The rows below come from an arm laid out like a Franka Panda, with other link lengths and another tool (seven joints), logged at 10 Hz.
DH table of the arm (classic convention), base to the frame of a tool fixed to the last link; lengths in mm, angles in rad. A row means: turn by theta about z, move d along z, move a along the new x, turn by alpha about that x. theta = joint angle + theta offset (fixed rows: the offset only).
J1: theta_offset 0; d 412.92; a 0; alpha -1.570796
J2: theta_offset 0; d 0; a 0; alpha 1.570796
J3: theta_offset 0; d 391.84; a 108.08; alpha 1.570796
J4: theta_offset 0; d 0; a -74.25; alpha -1.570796
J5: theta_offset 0; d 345.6; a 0; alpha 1.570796
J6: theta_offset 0; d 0; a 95.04; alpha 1.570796
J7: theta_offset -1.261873; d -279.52; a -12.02; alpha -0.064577
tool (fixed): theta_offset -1.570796; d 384.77; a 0; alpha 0
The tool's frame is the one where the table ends.
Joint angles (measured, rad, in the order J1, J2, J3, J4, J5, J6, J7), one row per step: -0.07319, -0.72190, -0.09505, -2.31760, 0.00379, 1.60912, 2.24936; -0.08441, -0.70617, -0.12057, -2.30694, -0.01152, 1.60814, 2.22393; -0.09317, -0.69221, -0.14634, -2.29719, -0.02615, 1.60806, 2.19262; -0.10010, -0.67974, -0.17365, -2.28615, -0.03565, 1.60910, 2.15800; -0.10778, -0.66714, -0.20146, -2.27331, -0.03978, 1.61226, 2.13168; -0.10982, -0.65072, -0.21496, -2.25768, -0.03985, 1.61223, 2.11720; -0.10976, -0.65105, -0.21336, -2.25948, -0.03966, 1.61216, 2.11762; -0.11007, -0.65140, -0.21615, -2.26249, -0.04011, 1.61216, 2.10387; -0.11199, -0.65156, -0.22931, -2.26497, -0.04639, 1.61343, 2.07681; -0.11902, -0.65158, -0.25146, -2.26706, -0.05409, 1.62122, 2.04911; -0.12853, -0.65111, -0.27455, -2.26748, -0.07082, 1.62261, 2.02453; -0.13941, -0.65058, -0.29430, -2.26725, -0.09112, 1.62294, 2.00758; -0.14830, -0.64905, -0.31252, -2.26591, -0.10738, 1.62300, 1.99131
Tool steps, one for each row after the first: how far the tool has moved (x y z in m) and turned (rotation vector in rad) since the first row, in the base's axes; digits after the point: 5 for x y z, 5 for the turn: 0.00269, -0.01560, -0.00028, 0.00079, 0.00561, -0.00536; 0.00447, -0.03088, -0.00072, 0.00191, 0.00927, -0.00290; 0.00552, -0.04605, -0.00050, 0.00799, 0.00794, 0.00281; 0.00635, -0.06113, 0.00032, 0.01820, 0.00221, -0.00187; 0.01030, -0.06887, 0.00178, 0.02367, 0.00153, -0.00212; 0.01034, -0.06806, 0.00122, 0.02337, 0.00309, -0.00099; 0.00974, -0.06944, -0.00014, 0.02516, 0.00446, 0.01057; 0.00765, -0.07625, -0.00194, 0.02695, 0.00404, 0.02569; 0.00418, -0.08811, -0.00385, 0.03064, -0.00328, 0.02874; -0.00090, -0.10145, -0.00583, 0.02794, -0.00244, 0.02628; -0.00631, -0.11380, -0.00747, 0.02036, 0.00142, 0.01776; -0.01104, -0.12470, -0.00888, 0.01564, 0.00467, 0.01138
